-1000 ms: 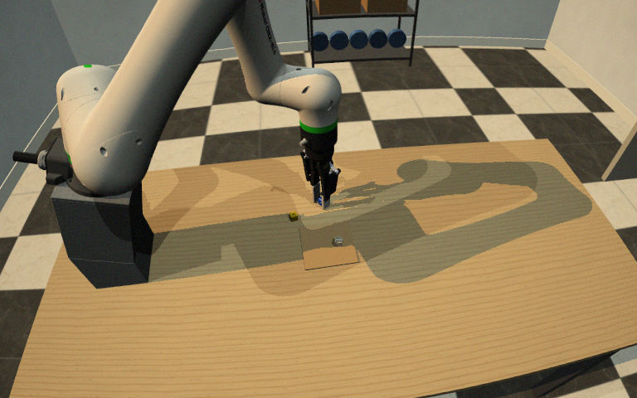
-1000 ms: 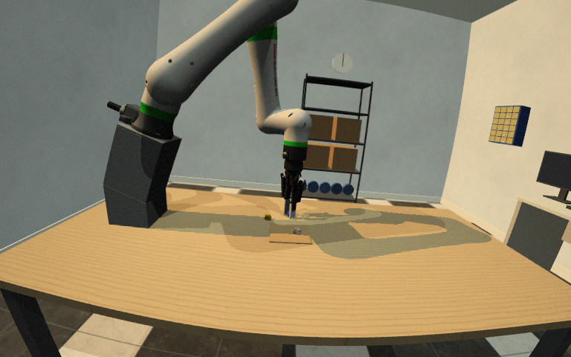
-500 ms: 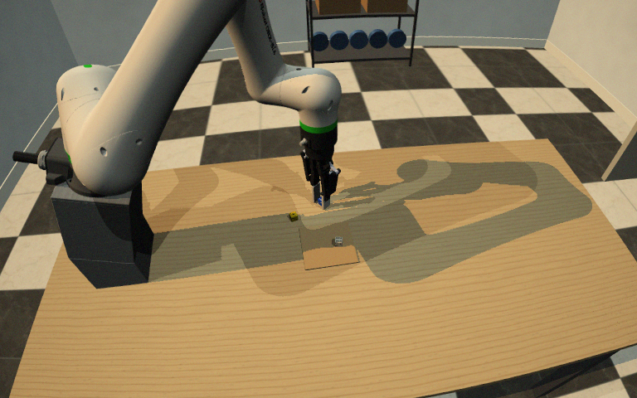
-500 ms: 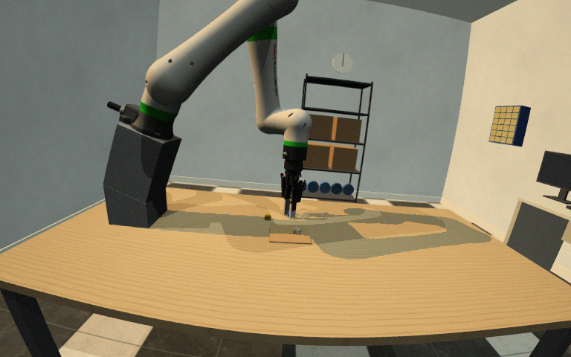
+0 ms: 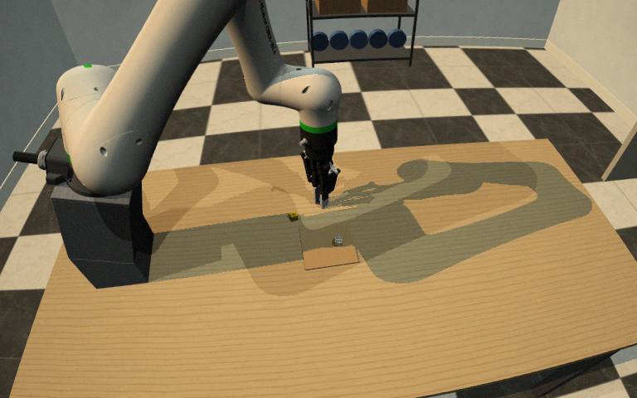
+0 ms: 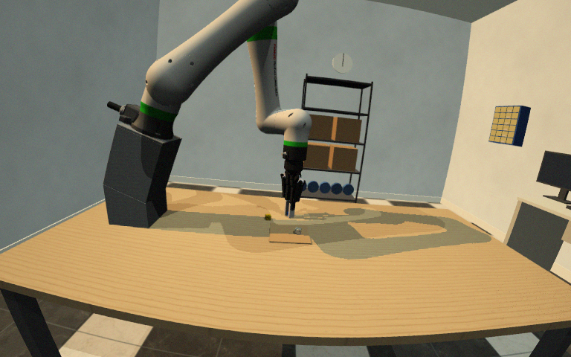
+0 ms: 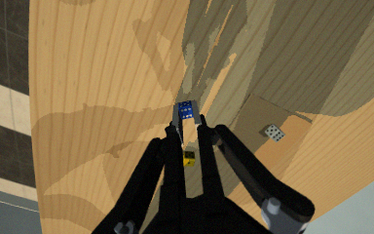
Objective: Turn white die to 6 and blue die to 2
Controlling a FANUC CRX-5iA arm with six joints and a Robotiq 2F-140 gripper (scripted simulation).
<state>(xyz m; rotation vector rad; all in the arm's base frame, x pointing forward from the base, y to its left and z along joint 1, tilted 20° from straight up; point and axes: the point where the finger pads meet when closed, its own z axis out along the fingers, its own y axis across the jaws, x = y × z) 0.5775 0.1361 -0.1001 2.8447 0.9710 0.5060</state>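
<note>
The yellow die is 90 mm behind my hand, 40 mm to the right of it and 30 mm below it. Also, from my hand: white die: 150 mm to the right, 30 mm ahead, 20 mm below; blue die: 30 mm below; tan mat: 150 mm to the right, 30 mm below.
</note>
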